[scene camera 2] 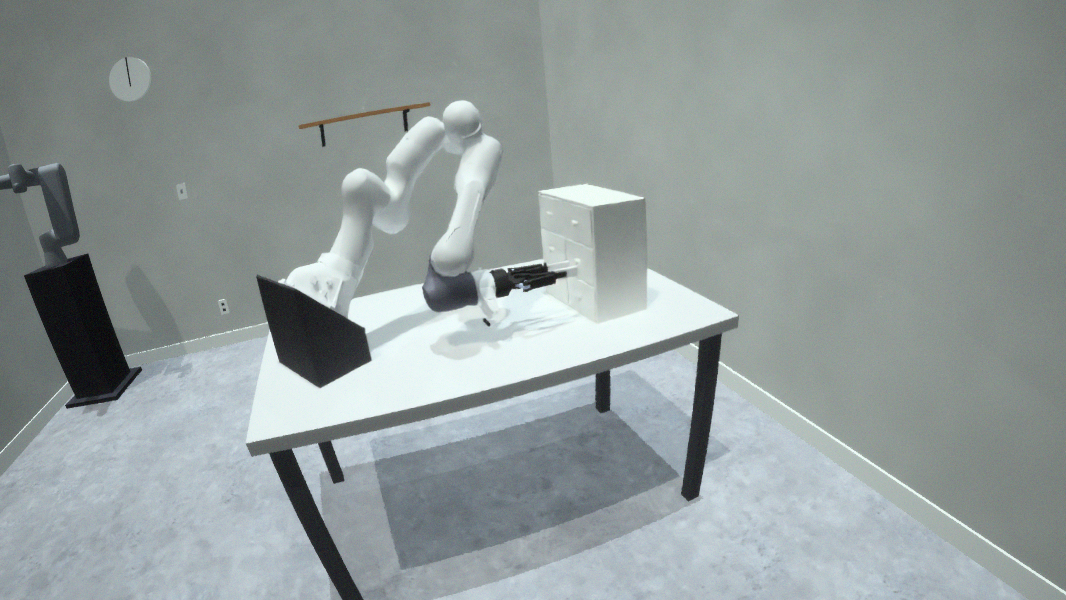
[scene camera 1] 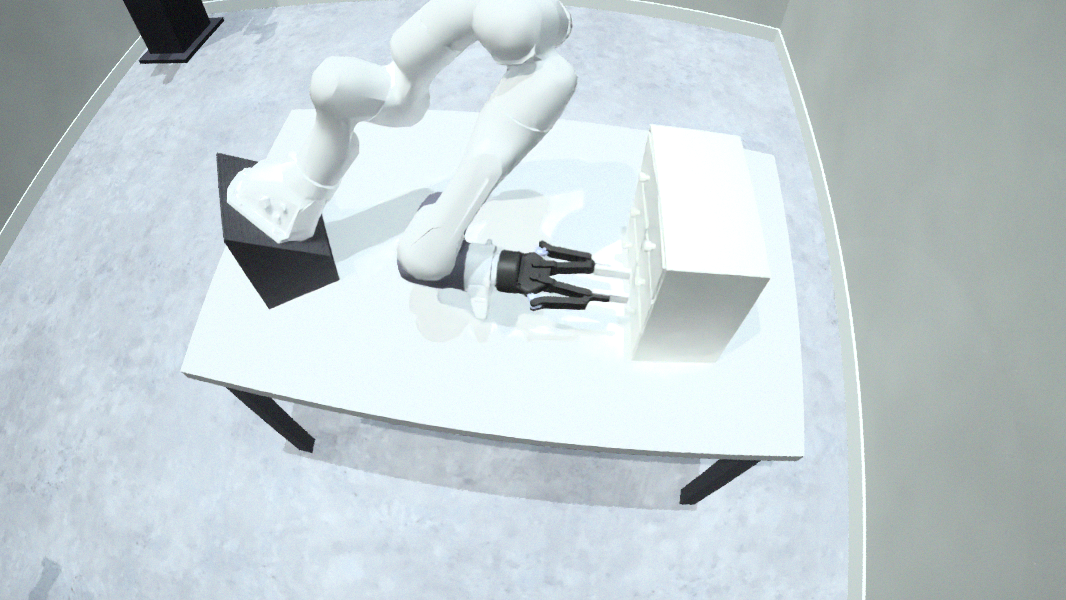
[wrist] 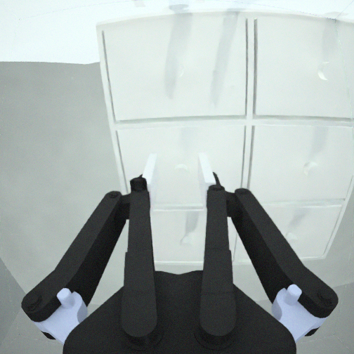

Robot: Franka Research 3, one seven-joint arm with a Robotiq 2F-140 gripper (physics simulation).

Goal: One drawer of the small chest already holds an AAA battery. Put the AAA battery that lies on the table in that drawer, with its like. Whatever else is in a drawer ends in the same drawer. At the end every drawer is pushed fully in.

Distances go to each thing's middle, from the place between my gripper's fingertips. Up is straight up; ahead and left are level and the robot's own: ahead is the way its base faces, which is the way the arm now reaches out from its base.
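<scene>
That small white chest (scene camera 1: 716, 261) is sitting 2 cm above my hand, and it's 10 cm ahead of my hand and 10 cm to the left of it.
</scene>
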